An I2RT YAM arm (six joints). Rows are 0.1 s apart.
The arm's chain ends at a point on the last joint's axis. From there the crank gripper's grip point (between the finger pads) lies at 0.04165 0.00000 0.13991 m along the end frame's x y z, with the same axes.
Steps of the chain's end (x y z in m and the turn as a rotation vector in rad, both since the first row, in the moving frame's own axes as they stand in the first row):
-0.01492 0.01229 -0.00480 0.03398 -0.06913 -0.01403
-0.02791 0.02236 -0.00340 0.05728 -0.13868 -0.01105
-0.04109 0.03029 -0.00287 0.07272 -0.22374 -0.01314
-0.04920 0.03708 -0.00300 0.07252 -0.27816 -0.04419
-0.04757 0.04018 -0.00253 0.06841 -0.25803 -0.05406
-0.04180 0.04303 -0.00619 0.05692 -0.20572 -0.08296
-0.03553 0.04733 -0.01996 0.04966 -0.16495 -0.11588
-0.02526 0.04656 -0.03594 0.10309 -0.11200 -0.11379
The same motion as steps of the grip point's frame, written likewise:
-0.02472 0.00698 -0.00235 0.03398 -0.06913 -0.01403
-0.04769 0.01386 0.00077 0.05728 -0.13868 -0.01105
-0.07321 0.01953 0.00249 0.07272 -0.22374 -0.01314
-0.08943 0.02570 0.00262 0.07252 -0.27816 -0.04419
-0.08492 0.02911 0.00305 0.06841 -0.25803 -0.05406
-0.07168 0.03266 -0.00097 0.05692 -0.20572 -0.08296
-0.05969 0.03680 -0.01533 0.04966 -0.16495 -0.11588
-0.04218 0.02816 -0.03316 0.10309 -0.11200 -0.11379

